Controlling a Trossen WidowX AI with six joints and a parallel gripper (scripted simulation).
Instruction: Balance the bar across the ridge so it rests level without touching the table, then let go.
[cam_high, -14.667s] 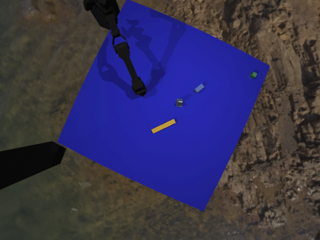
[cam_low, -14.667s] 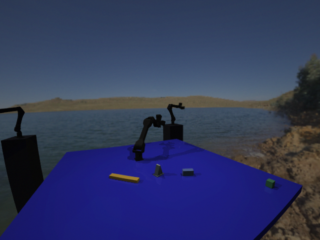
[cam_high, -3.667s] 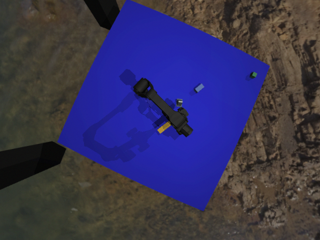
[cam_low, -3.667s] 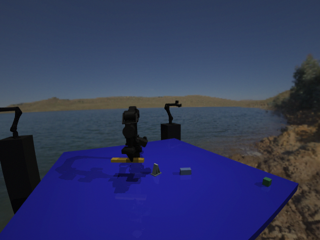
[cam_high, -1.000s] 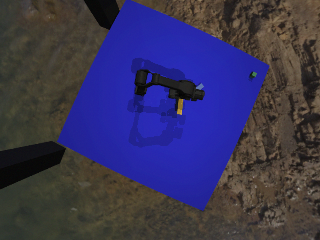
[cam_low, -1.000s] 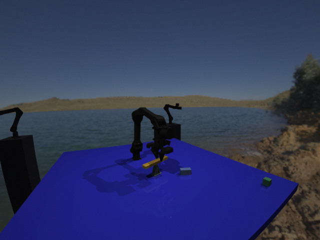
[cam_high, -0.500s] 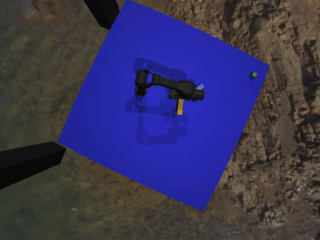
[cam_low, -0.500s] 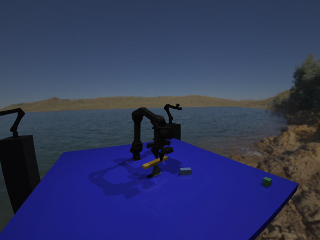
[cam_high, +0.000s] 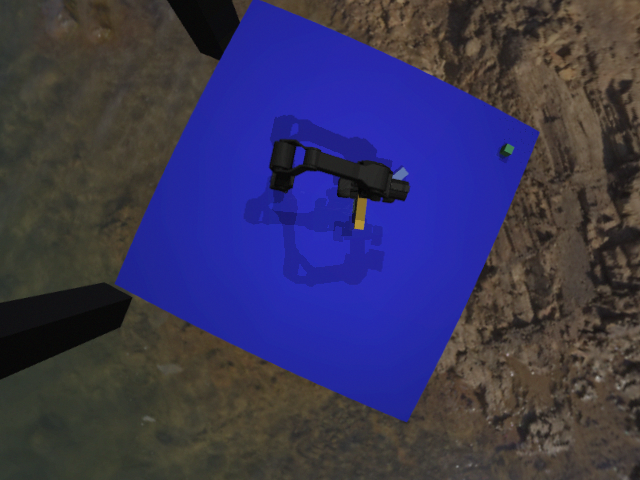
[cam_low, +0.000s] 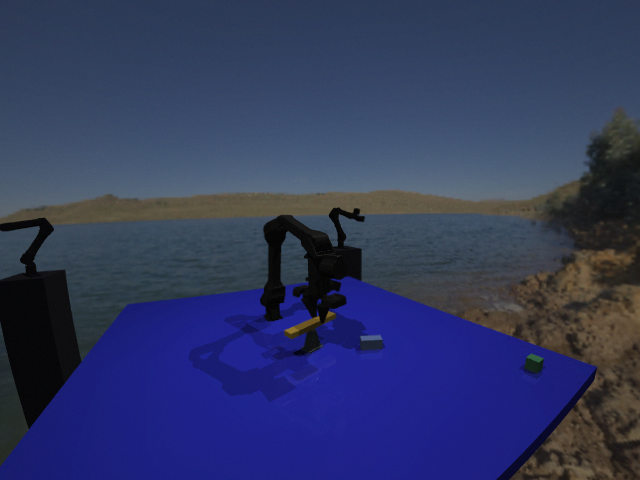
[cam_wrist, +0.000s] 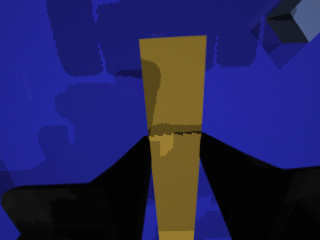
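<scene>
Right now the yellow bar is 10 mm ahead of my gripper tip and 30 mm to the right of it. Also, from my gripper tip: light blue block 100 mm ahead, 130 mm to the left, 60 mm below; small green cube 450 mm ahead, 430 mm to the left, 60 mm below.
</scene>
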